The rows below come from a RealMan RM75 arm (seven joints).
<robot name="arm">
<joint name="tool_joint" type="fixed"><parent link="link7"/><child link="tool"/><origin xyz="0 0 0"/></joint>
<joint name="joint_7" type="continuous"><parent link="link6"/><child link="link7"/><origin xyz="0 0 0.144"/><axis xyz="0 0 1"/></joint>
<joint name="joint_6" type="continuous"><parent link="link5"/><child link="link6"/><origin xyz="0 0 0"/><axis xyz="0 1 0"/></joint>
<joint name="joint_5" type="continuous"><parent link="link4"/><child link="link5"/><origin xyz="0 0 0.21"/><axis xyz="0 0 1"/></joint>
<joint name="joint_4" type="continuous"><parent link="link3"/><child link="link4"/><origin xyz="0 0 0"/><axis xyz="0 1 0"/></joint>
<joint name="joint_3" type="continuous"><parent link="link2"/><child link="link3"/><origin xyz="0 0 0.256"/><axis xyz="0 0 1"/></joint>
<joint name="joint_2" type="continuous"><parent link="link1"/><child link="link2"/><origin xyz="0 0 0"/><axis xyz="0 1 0"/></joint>
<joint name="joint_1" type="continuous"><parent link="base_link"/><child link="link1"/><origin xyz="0 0 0.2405"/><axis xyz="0 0 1"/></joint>
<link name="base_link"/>
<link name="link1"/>
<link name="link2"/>
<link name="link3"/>
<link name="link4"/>
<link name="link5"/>
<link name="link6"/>
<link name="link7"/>
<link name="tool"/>
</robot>
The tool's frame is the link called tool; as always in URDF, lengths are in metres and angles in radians. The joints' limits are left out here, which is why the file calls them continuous.
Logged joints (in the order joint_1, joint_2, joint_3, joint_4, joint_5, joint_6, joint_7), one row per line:
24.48, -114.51, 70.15, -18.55, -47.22, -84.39, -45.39
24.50, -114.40, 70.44, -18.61, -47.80, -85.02, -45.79
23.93, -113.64, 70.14, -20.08, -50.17, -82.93, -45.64
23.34, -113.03, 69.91, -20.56, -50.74, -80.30, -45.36
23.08, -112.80, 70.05, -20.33, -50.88, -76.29, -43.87
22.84, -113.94, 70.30, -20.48, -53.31, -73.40, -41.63
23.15, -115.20, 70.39, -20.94, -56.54, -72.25, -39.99
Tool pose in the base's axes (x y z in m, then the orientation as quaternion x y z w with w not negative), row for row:
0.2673, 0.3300, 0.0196, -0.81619, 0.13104, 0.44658, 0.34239
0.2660, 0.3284, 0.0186, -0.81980, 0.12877, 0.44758, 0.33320
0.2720, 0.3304, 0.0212, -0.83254, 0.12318, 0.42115, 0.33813
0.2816, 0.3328, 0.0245, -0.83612, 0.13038, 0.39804, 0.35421
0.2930, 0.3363, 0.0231, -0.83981, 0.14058, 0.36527, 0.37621
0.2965, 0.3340, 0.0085, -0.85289, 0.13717, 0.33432, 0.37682
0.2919, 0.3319, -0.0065, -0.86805, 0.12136, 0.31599, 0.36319
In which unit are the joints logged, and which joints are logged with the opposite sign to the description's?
The joints are logged in degrees. Opposite sign: joint_2, joint_3, joint_7.
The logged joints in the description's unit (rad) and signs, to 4 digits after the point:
0.4273, 1.9986, -1.2243, -0.3238, -0.8241, -1.4729, 0.7922
0.4276, 1.9967, -1.2294, -0.3248, -0.8343, -1.4839, 0.7992
0.4177, 1.9834, -1.2242, -0.3505, -0.8756, -1.4474, 0.7966
0.4074, 1.9727, -1.2202, -0.3588, -0.8856, -1.4015, 0.7917
0.4028, 1.9687, -1.2226, -0.3548, -0.8880, -1.3315, 0.7657
0.3986, 1.9886, -1.2270, -0.3574, -0.9304, -1.2811, 0.7266
0.4040, 2.0106, -1.2285, -0.3655, -0.9868, -1.2610, 0.6980

